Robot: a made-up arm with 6 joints.
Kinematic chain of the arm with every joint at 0, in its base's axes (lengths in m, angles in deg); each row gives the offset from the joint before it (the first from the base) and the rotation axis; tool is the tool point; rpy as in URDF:
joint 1: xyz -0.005 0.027 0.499 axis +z
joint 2: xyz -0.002 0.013 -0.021 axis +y
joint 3: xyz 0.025 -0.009 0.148 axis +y
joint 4: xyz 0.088 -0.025 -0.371 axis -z
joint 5: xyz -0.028 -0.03 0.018 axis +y
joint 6: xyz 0.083 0 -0.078 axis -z
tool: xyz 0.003 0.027 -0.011 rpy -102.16 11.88 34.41
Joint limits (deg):
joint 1: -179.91..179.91
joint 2: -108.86..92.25
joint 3: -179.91..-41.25
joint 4: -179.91..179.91
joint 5: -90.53..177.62
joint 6: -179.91..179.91
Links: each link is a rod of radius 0.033 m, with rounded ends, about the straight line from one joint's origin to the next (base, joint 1, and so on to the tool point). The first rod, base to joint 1, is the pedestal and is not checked.
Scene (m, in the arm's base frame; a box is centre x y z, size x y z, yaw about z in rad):
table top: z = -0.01
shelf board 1: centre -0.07 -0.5 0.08 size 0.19 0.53 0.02 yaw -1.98
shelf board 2: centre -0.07 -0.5 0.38 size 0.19 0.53 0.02 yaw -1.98
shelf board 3: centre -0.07 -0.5 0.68 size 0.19 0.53 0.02 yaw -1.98
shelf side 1: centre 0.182 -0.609 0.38 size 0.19 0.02 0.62 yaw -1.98
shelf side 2: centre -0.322 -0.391 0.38 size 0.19 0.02 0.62 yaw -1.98
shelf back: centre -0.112 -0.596 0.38 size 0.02 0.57 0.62 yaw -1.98
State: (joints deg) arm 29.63 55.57 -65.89 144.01 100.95 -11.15
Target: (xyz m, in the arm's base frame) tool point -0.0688 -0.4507 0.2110
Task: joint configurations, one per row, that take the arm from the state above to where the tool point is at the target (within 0.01 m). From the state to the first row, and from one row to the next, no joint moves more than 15 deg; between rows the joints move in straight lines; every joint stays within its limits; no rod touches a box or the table.
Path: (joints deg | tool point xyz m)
1: 15.67 55.78 -67.17 147.76 100.49 -10.84 | 0.3754 0.1866 0.1713
2: 1.70 55.98 -68.44 151.50 100.03 -10.54 | 0.4141 0.0829 0.1759
3: -12.26 56.19 -69.72 155.25 99.57 -10.23 | 0.4240 -0.0296 0.1807
4: -26.23 56.40 -70.99 158.99 99.11 -9.93 | 0.4031 -0.1430 0.1856
5: -40.19 56.61 -72.27 162.74 98.65 -9.62 | 0.3520 -0.2486 0.1906
6: -54.15 56.81 -73.54 166.49 98.19 -9.32 | 0.2734 -0.3385 0.1957
7: -68.12 57.02 -74.82 170.23 97.73 -9.01 | 0.1724 -0.4055 0.2008
8: -82.08 57.23 -76.09 173.98 97.27 -8.71 | 0.0556 -0.4440 0.2059
9: -96.04 57.43 -77.37 177.73 96.81 -8.40 | -0.0688 -0.4508 0.2111

